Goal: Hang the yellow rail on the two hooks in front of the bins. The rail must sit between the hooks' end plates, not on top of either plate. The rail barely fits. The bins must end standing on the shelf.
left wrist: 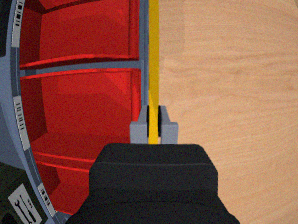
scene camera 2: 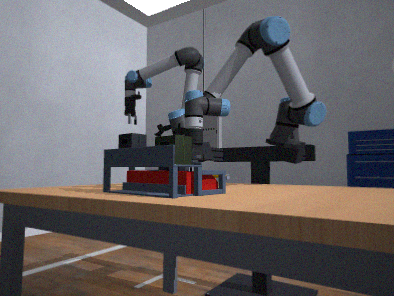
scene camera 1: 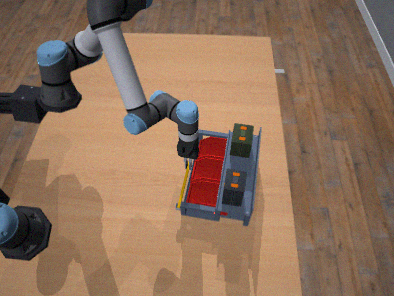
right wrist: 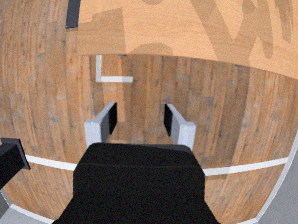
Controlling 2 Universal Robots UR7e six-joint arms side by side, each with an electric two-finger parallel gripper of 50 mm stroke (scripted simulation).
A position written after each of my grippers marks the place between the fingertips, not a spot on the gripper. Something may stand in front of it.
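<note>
Scene camera 2 gives me a grey-blue shelf (scene camera 2: pixel 152 156), and scene camera 1 shows me the shelf too (scene camera 1: pixel 250 165). In the left wrist view I see my left gripper (left wrist: pixel 153 115). The right wrist view has my right gripper (right wrist: pixel 140 113) in it, but the grey-blue shelf is out of frame in the right wrist view.
</note>
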